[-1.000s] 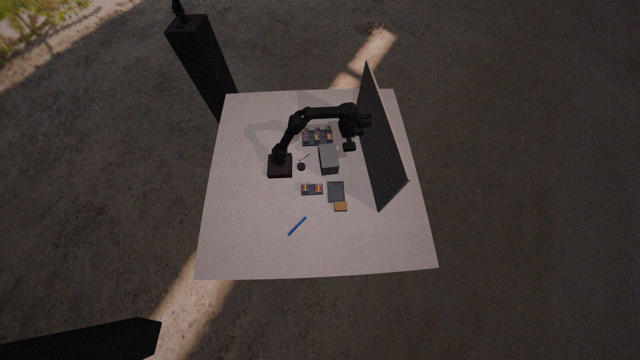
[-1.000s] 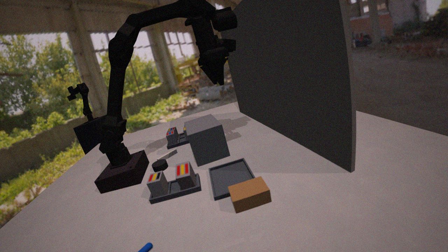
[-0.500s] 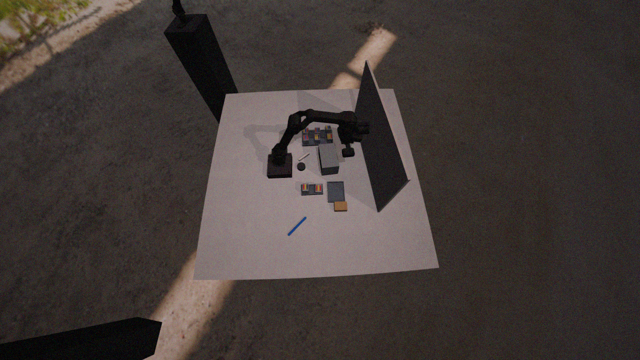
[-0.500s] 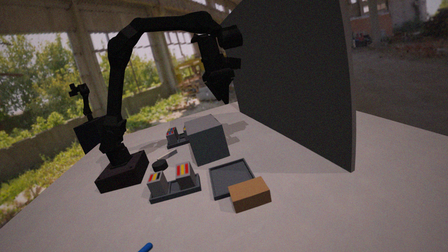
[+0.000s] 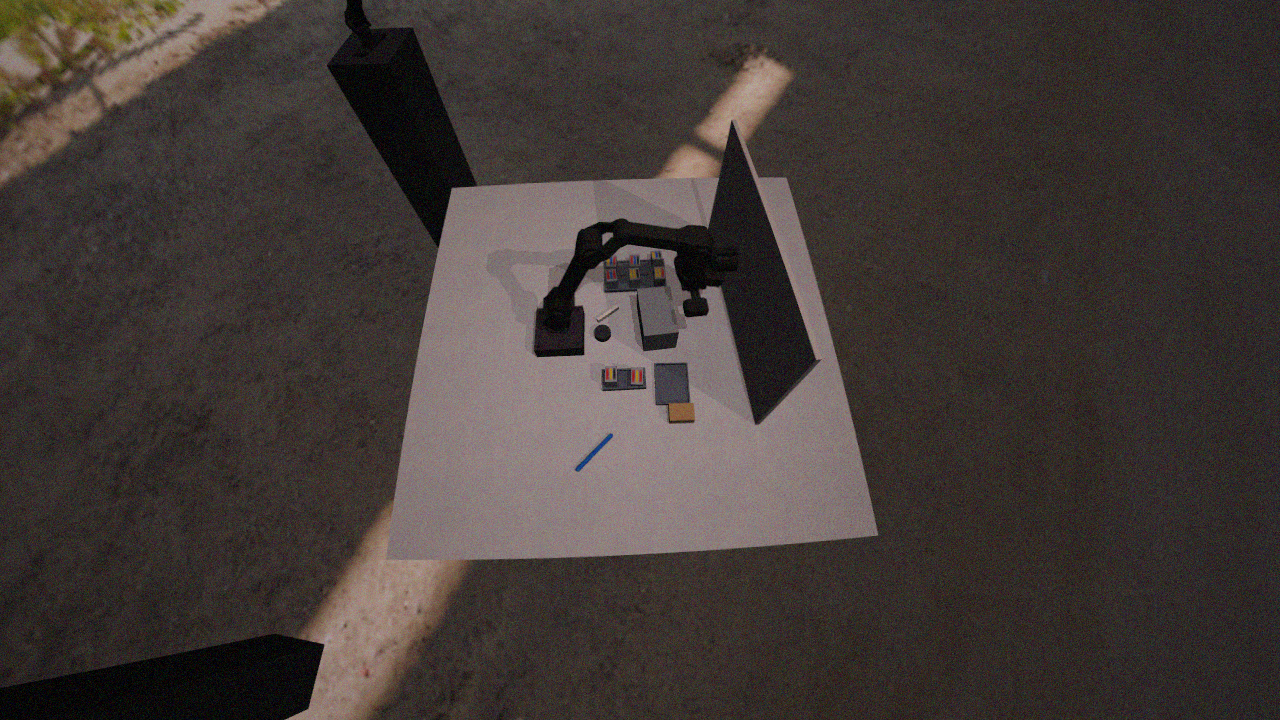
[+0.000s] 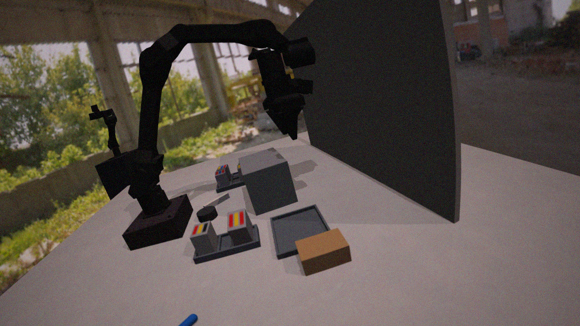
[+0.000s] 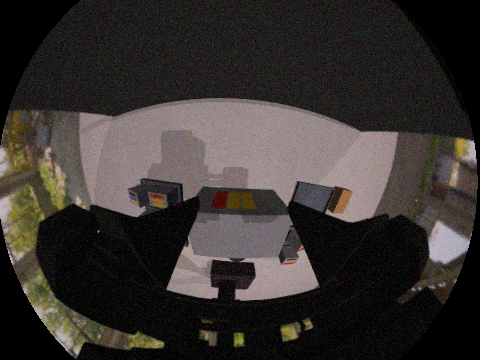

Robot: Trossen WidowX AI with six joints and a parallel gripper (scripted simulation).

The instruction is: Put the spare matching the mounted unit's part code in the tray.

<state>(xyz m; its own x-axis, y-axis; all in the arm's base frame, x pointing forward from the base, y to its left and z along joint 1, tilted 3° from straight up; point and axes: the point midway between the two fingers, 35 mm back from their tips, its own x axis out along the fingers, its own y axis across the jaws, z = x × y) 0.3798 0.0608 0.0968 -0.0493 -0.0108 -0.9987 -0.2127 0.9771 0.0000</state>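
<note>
The grey spare block is 15 cm to the left of my gripper tip, 9 cm below it and 9 cm behind it. Also, from my gripper tip: tray (20 cm to the right, 13 cm below, 2 cm behind); then grey mounted unit (9 cm behind, 8 cm below, 1 cm to the right); then grey wall panel (15 cm ahead, 9 cm above, 4 cm to the left).
</note>
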